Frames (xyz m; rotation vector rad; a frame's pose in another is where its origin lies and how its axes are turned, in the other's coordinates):
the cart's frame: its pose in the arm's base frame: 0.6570 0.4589 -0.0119 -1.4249 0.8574 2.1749
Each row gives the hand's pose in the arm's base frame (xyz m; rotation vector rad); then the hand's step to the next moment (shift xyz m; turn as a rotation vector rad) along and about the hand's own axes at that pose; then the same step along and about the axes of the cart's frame.
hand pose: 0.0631 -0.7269 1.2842 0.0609 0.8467 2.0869
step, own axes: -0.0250 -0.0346 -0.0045 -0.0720 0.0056 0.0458
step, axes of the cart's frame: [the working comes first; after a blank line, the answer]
step, axes of the arm's base frame: 0.0385 -0.0070 -0.0176 0.0566 -0.0302 0.0566

0.0007 -0.0238 -0.0357 -0.0744 0.0021 -0.0420
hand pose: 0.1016 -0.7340 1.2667 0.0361 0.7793 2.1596
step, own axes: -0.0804 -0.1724 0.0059 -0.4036 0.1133 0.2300
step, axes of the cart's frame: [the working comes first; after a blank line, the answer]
step, axes of the arm's base frame: 0.1747 0.0271 -0.0704 0.2529 -0.2216 0.3399

-0.0054 -0.1483 -0.1192 -0.4125 0.0968 -0.2216
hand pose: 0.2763 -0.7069 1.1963 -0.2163 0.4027 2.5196
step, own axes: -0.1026 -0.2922 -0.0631 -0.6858 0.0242 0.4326
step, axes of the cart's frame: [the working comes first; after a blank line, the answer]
step, axes of the arm's base frame: 0.2535 0.1573 -0.1044 0.5220 -0.2297 0.5769

-0.0058 -0.3019 -0.0932 -0.7372 -0.0007 -0.3384
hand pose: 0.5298 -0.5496 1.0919 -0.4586 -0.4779 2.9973
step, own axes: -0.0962 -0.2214 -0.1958 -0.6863 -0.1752 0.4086
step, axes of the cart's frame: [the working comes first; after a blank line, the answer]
step, axes of the arm's base frame: 0.1562 0.2562 -0.0810 0.5345 -0.0335 0.6180

0.0117 -0.3071 0.0464 -0.7800 -0.1408 -0.2009
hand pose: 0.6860 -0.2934 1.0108 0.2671 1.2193 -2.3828
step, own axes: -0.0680 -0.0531 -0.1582 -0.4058 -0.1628 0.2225
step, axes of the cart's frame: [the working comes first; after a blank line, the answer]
step, axes of the arm's base frame: 0.0300 0.1751 -0.0305 0.2875 0.0258 0.3967

0.0158 -0.1551 0.0904 -0.4786 -0.0902 -0.0595
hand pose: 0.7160 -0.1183 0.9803 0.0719 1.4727 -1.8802
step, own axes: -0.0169 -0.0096 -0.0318 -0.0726 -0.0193 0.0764
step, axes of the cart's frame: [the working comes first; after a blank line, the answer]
step, axes of the arm's base frame: -0.0052 0.0366 0.0048 0.0709 -0.0276 0.0754

-0.0023 -0.0222 0.0299 -0.0975 -0.0036 -0.0444
